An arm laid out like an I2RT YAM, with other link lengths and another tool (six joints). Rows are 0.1 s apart.
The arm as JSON. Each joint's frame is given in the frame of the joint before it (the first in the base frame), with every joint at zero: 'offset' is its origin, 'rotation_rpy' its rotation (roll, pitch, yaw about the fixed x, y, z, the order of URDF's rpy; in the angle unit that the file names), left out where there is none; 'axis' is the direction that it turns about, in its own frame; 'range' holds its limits. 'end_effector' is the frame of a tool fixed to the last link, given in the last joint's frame.
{
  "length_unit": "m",
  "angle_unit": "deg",
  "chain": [
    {
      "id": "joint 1",
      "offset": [
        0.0,
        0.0,
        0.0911
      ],
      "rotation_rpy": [
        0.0,
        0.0,
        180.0
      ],
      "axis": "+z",
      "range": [
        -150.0,
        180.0
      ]
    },
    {
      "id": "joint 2",
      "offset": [
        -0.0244,
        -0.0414,
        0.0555
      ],
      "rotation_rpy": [
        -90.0,
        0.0,
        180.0
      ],
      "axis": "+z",
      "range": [
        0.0,
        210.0
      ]
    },
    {
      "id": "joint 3",
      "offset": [
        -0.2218,
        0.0,
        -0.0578
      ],
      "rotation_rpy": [
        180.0,
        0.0,
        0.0
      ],
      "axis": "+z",
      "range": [
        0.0,
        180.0
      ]
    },
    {
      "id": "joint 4",
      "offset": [
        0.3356,
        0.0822,
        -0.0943
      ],
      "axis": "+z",
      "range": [
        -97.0,
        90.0
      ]
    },
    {
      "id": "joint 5",
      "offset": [
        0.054,
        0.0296,
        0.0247
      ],
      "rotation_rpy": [
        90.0,
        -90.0,
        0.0
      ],
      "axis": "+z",
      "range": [
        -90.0,
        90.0
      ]
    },
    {
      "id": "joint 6",
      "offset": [
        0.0,
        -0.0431,
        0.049
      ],
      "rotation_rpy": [
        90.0,
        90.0,
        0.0
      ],
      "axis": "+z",
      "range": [
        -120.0,
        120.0
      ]
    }
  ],
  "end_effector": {
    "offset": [
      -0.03,
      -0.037,
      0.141
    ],
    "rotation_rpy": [
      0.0,
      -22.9,
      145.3
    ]
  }
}
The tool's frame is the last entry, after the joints.
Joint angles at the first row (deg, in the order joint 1, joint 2, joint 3, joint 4, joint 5, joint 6):
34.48 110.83 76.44 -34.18 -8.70 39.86
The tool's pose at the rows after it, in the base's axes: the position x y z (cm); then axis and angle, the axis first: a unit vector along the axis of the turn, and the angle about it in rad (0 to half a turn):
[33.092 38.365 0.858 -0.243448 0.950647 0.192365 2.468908]
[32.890 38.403 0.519 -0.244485 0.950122 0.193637 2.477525]
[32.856 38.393 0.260 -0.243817 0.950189 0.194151 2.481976]
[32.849 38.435 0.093 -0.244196 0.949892 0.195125 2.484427]
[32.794 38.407 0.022 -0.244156 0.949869 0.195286 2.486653]
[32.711 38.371 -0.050 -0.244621 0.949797 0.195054 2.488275]
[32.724 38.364 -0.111 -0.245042 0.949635 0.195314 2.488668]
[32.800 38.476 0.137 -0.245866 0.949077 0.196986 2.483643]
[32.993 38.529 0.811 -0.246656 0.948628 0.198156 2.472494]
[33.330 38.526 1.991 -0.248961 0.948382 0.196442 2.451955]
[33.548 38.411 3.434 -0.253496 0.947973 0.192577 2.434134]
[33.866 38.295 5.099 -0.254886 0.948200 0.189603 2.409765]
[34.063 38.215 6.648 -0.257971 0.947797 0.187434 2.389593]
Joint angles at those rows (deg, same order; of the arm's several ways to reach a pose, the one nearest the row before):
34.56 110.88 75.90 -34.02 -8.74 39.97
34.62 111.31 75.85 -33.95 -9.04 39.88
34.58 111.66 75.84 -33.79 -9.20 39.89
34.57 111.99 75.93 -33.66 -9.36 39.82
34.55 112.02 75.85 -33.66 -9.43 39.80
34.57 111.97 75.68 -33.64 -9.44 39.76
34.54 112.07 75.70 -33.57 -9.48 39.68
34.58 111.90 75.85 -33.57 -9.52 39.64
34.54 111.16 76.03 -33.86 -9.41 39.55
34.54 109.82 76.40 -34.57 -8.78 39.37
34.57 108.19 76.98 -36.02 -7.99 38.96
34.54 106.32 77.51 -37.27 -7.18 38.85
34.57 104.74 78.22 -38.59 -6.51 38.58

